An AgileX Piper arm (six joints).
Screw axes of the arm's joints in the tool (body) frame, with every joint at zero. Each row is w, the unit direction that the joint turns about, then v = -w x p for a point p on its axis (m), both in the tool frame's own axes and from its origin. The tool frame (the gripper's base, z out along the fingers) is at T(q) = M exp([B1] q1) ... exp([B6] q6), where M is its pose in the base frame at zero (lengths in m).
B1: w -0.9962 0 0.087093 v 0 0.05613 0
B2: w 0 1 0 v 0.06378 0 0.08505
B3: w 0 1 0 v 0.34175 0 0.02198
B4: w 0 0 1 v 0 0 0
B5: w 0 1 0 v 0.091 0 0
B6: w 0 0 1 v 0 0 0
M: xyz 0.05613 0 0.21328 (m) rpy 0 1.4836 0 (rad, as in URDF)
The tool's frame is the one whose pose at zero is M.
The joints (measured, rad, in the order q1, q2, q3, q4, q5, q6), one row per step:
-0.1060, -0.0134, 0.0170, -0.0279, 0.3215, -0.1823
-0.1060, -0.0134, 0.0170, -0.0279, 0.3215, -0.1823
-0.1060, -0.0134, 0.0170, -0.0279, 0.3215, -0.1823
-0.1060, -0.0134, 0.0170, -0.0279, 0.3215, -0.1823
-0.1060, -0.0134, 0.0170, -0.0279, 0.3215, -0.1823
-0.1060, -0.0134, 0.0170, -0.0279, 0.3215, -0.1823
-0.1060, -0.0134, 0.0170, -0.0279, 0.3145, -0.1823
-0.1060, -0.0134, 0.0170, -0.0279, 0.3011, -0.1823
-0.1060, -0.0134, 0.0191, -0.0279, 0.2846, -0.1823
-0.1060, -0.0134, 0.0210, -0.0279, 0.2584, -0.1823
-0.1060, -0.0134, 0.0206, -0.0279, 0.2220, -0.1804
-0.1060, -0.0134, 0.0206, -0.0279, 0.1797, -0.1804
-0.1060, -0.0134, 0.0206, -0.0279, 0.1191, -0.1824
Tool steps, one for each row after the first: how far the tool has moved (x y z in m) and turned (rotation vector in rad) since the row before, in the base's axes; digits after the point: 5 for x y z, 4 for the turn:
0.00000, 0.00000, 0.00000, 0.0000, 0.0000, 0.0000
0.00000, 0.00000, 0.00000, 0.0000, 0.0000, 0.0000
0.00000, 0.00000, 0.00000, 0.0000, 0.0000, 0.0000
0.00000, 0.00000, 0.00000, 0.0000, 0.0000, 0.0000
0.00000, 0.00000, 0.00000, 0.0000, 0.0000, 0.0000
0.00015, 0.00000, 0.00062, -0.0008, -0.0070, 0.0002
0.00027, 0.00000, 0.00119, -0.0014, -0.0133, 0.0004
0.00037, 0.00000, 0.00076, -0.0016, -0.0143, 0.0005
0.00050, 0.00001, 0.00170, -0.0026, -0.0241, 0.0007
0.00052, 0.00003, 0.00340, -0.0021, -0.0368, 0.0007
0.00047, 0.00006, 0.00382, -0.0046, -0.0420, 0.0012
0.00040, 0.00011, 0.00550, -0.0085, -0.0600, 0.0018

